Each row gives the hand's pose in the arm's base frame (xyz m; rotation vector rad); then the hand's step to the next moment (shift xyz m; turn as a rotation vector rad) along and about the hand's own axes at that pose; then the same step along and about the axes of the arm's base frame.
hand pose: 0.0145 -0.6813 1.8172 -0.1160 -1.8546 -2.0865
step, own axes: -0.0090 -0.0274 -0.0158 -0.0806 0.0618 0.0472
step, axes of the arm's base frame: 0.0026 -0.0113 -0.0308 0.0867 0.0570 0.0422
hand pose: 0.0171 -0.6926 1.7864 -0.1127 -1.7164 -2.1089
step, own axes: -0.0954 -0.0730 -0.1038 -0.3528 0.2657 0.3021
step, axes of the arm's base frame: 0.0804 -0.0623 -0.1219 0.3590 0.3410 0.2027
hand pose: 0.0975 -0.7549 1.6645 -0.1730 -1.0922 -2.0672
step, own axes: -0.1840 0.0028 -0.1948 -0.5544 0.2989 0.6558
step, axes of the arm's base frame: 0.1722 -0.0418 -0.2010 0.4422 0.7110 0.3547
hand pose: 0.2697 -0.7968 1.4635 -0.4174 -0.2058 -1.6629
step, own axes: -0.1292 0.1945 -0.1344 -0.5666 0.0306 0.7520
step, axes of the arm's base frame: 0.1825 0.0417 -0.1937 0.1936 0.7952 0.4666
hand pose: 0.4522 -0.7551 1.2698 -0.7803 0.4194 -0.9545
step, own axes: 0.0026 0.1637 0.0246 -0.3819 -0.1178 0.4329
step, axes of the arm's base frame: 0.1094 0.0636 -0.1067 0.0055 0.4588 0.3696
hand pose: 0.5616 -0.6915 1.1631 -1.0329 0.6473 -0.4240
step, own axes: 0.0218 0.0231 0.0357 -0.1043 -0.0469 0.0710
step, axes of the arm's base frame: 0.0407 0.0206 -0.0142 -0.0306 0.0879 0.0973
